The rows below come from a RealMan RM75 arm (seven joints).
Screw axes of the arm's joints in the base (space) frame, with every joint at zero. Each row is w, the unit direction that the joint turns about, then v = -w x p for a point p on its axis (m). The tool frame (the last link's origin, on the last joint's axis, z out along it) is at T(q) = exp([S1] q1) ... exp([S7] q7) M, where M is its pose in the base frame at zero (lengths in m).
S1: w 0 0 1 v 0 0 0
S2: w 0 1 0 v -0.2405 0 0
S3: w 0 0 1 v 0 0 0
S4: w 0 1 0 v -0.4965 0 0
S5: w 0 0 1 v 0 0 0
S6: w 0 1 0 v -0.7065 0 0
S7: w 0 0 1 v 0 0 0
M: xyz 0 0 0.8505 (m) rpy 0 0 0 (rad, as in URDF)
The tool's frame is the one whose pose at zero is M.
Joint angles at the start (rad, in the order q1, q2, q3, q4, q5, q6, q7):
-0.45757 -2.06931 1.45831 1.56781 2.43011 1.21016 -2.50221
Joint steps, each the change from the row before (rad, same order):
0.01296 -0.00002 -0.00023 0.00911 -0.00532 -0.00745 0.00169
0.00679 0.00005 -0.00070 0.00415 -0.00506 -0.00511 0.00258
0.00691 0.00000 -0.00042 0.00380 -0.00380 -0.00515 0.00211
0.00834 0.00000 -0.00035 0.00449 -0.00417 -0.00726 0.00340
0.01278 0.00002 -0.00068 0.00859 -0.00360 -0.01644 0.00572
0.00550 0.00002 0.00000 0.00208 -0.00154 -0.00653 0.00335
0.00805 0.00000 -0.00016 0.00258 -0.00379 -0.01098 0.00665
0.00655 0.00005 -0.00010 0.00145 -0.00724 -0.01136 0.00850
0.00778 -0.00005 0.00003 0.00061 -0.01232 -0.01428 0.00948
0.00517 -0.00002 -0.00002 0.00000 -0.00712 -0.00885 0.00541
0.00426 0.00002 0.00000 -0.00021 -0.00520 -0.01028 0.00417
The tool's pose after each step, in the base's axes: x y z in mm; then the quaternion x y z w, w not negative. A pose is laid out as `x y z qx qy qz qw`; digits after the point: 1 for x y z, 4 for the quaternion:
-140.5 366.8 19.3 -0.9296 -0.2300 -0.0037 0.2879
-141.1 366.2 20.2 -0.9290 -0.2304 -0.0070 0.2895
-141.9 365.7 20.9 -0.9283 -0.2310 -0.0097 0.2913
-142.9 365.1 21.9 -0.9274 -0.2311 -0.0129 0.2939
-144.1 364.9 24.2 -0.9253 -0.2296 -0.0186 0.3012
-145.0 364.8 24.9 -0.9246 -0.2292 -0.0203 0.3037
-146.1 364.6 25.9 -0.9235 -0.2280 -0.0234 0.3075
-146.6 364.6 26.6 -0.9230 -0.2259 -0.0276 0.3103
-147.0 364.5 27.2 -0.9223 -0.2245 -0.0342 0.3128
-147.5 364.5 27.6 -0.9217 -0.2241 -0.0380 0.3144
-147.9 364.7 28.1 -0.9207 -0.2236 -0.0417 0.3171

